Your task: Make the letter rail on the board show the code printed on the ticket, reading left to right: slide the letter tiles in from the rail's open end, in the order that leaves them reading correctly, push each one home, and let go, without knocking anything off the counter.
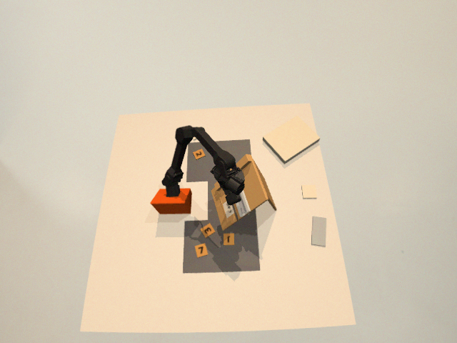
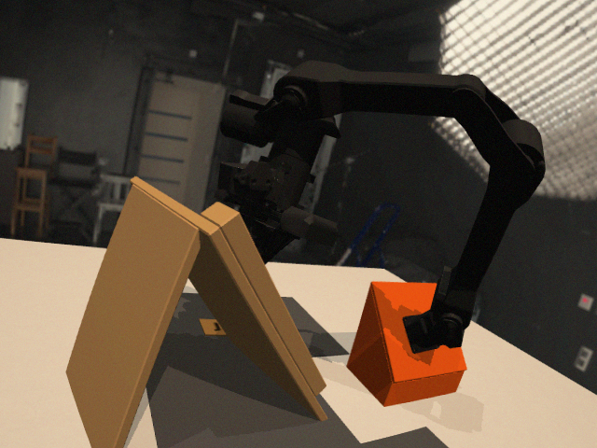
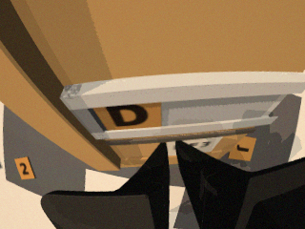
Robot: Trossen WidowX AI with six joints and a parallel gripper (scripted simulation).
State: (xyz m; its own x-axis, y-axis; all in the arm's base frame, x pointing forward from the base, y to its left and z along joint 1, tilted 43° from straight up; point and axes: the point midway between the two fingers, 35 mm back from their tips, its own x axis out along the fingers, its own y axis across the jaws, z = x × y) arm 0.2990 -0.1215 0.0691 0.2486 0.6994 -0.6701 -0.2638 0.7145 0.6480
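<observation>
The d tile is 20 mm ahead of my gripper tip, 40 mm to the left of it and 20 mm below it. From my gripper tip the other things lie so: cream slab 380 mm ahead, 380 mm to the left, 170 mm below; then white ticket 20 mm behind, 50 mm to the right, 110 mm below; then grey plate 430 mm ahead, 190 mm to the right, 190 mm below.
</observation>
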